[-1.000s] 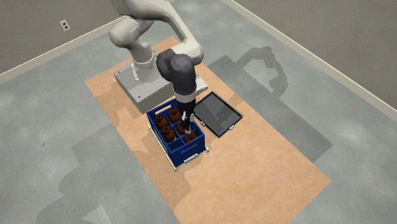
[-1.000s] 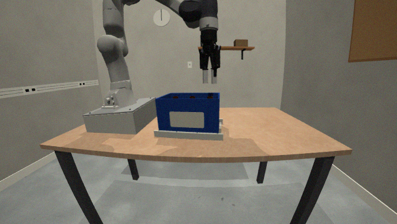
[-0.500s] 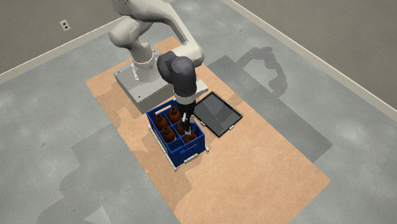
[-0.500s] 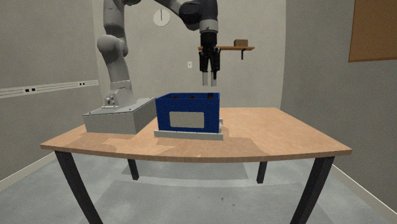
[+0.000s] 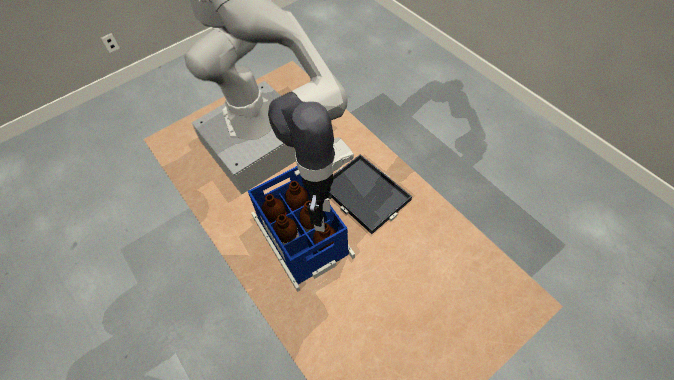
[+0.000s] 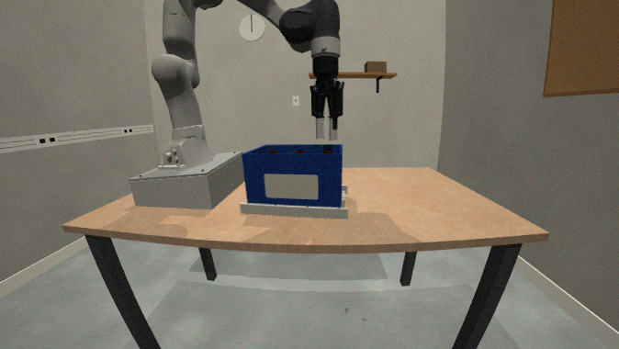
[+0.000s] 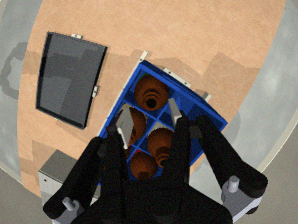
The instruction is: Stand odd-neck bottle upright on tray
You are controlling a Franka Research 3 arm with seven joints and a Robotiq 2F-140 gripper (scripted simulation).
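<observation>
My hand is 14 cm above the blue crate, 9 cm past it and 4 cm to the left of it. Round my hand: bottle 17 cm behind, 14 cm below, 9 cm to the right; then dark grey tray 22 cm to the left, 22 cm below, 11 cm behind.
</observation>
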